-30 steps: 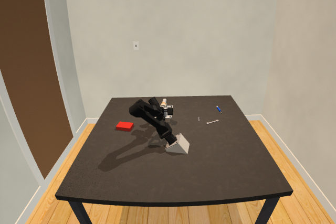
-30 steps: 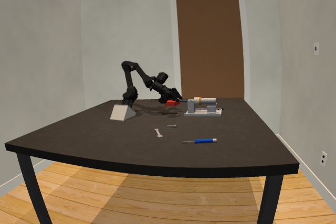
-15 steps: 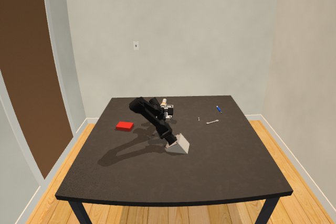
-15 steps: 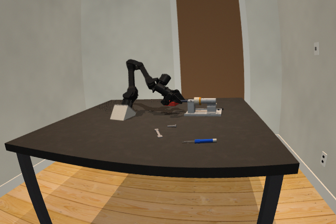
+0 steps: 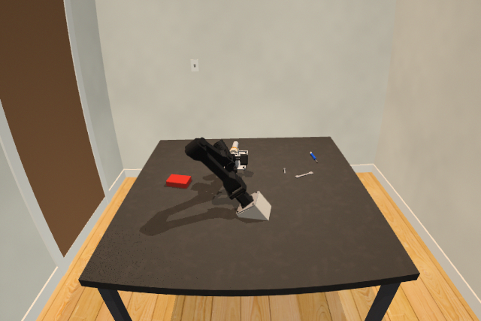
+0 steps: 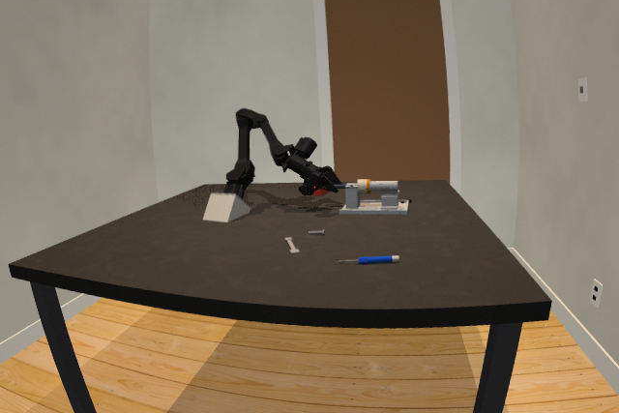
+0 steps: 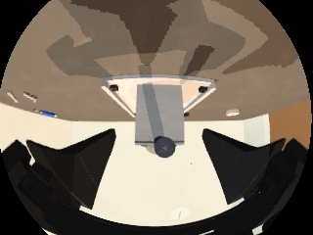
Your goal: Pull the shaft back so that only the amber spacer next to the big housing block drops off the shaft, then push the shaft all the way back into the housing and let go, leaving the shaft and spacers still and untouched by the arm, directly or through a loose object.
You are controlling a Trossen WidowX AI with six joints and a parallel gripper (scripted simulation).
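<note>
Now: hand 9 cm short of the dark shaft, 2 cm to the left of it and 1 cm above it. From my hand the other things lie so: bolt: 3 cm behind, 30 cm to the right, 8 cm below; then shaft fixture: 15 cm ahead, 3 cm to the right, 4 cm below; then amber spacer: 13 cm ahead, 3 cm to the right, 1 cm below.
</note>
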